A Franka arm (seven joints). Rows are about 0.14 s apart.
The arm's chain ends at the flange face. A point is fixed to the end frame.
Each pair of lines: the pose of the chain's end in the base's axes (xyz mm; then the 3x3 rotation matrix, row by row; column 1 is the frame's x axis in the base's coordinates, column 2 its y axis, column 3 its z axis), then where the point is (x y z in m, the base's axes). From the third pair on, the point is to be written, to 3 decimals.
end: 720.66 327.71 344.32; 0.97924 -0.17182 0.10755; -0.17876 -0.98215 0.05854; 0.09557 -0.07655 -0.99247
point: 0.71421 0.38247 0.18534
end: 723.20 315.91 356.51; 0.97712 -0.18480 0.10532; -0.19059 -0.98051 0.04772; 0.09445 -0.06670 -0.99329
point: 0.71698 0.36924 0.19703
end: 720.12 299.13 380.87; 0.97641 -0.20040 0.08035; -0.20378 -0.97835 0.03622; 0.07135 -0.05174 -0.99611
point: 0.711 0.351 0.221
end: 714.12 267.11 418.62; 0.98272 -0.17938 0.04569; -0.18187 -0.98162 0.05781; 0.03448 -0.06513 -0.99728
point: 0.698 0.322 0.260
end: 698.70 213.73 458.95; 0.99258 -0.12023 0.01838; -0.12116 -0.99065 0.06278; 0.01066 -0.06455 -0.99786
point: 0.675 0.268 0.301
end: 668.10 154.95 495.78; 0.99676 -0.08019 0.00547; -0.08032 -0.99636 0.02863; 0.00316 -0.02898 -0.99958
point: 0.641 0.202 0.337
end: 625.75 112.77 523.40; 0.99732 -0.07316 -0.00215; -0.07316 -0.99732 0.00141; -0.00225 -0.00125 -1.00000
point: 0.597 0.156 0.363
